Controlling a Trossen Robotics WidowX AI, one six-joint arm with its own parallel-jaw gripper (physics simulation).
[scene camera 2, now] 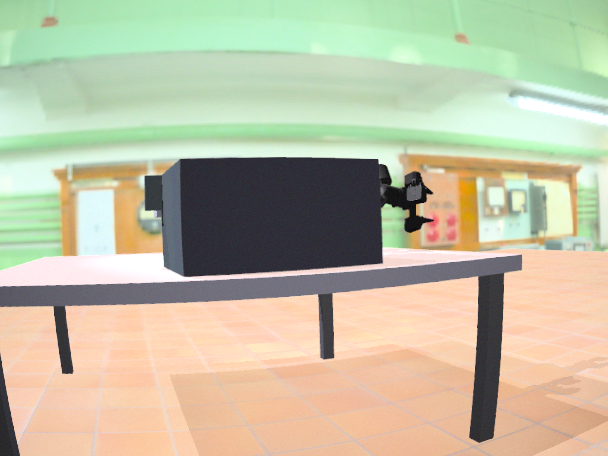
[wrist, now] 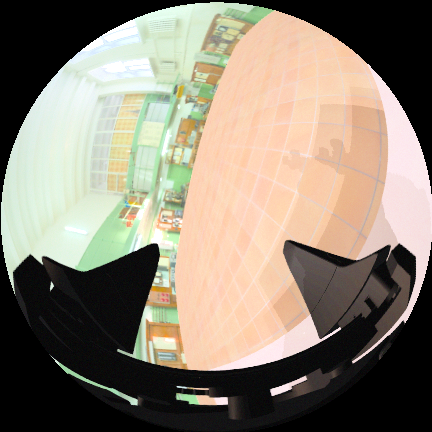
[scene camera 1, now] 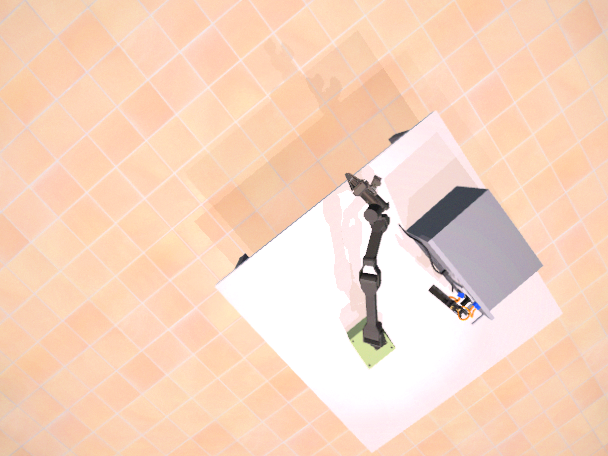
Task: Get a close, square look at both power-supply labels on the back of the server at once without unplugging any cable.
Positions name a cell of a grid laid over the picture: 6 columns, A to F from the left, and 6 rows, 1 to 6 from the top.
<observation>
My gripper (scene camera 2: E3) is open, holding nothing.
My gripper shows as well in the wrist view (wrist: D4).
</observation>
